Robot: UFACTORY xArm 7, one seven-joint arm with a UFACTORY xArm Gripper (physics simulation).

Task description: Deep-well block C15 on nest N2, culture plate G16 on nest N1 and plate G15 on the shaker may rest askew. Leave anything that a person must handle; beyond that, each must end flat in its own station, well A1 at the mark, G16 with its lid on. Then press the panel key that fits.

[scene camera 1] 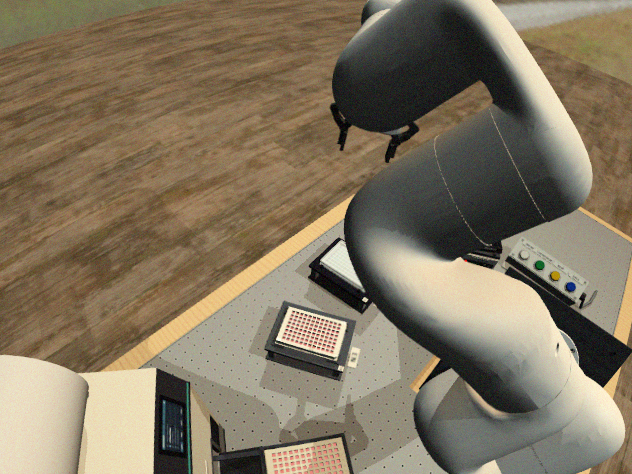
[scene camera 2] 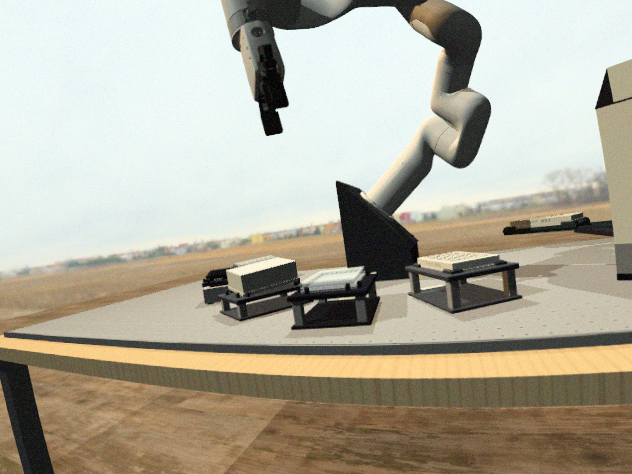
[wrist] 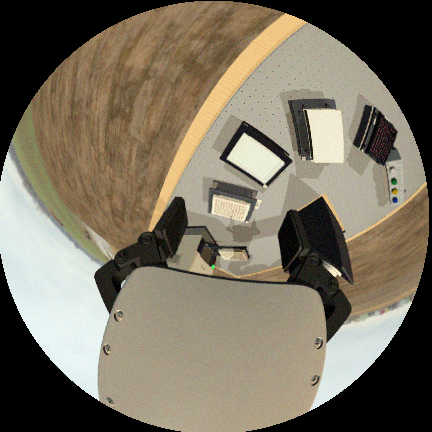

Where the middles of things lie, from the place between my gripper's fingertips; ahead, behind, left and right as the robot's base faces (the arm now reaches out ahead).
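Cream plate [wrist: 323, 125]: 260 mm below my hand, 120 mm behind it, 140 mm to the right of it.
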